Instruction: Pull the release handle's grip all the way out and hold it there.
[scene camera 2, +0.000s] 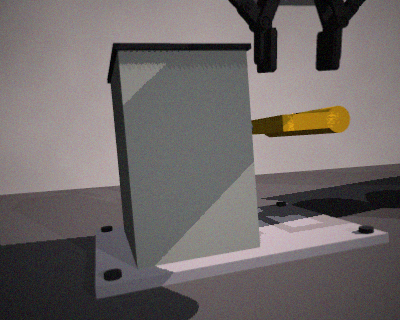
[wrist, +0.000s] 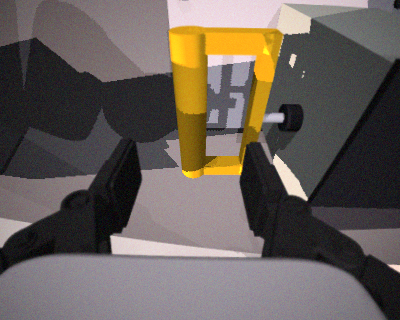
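Note:
The yellow release handle (scene camera 2: 310, 121) sticks out level from the right side of the grey-green housing (scene camera 2: 190, 150) (wrist: 340, 85). In the wrist view it is a rectangular frame whose round grip bar (wrist: 191, 105) is on the side away from the housing. A short pale rod (wrist: 273, 118) runs from the frame into a black collar (wrist: 291, 117) on the housing. My gripper (scene camera 2: 298, 51) (wrist: 191, 160) is open and empty. In the scene view its fingertips are above the handle, apart from it. In the wrist view the grip bar shows between and beyond the fingers.
The housing has a black lid (scene camera 2: 180, 47) whose top is higher than my fingertips. It stands on a pale base plate (scene camera 2: 320, 245) with black bolts (scene camera 2: 366, 229) (scene camera 2: 112, 274) at its corners. Dark shadows fall across the plate and the surface around it.

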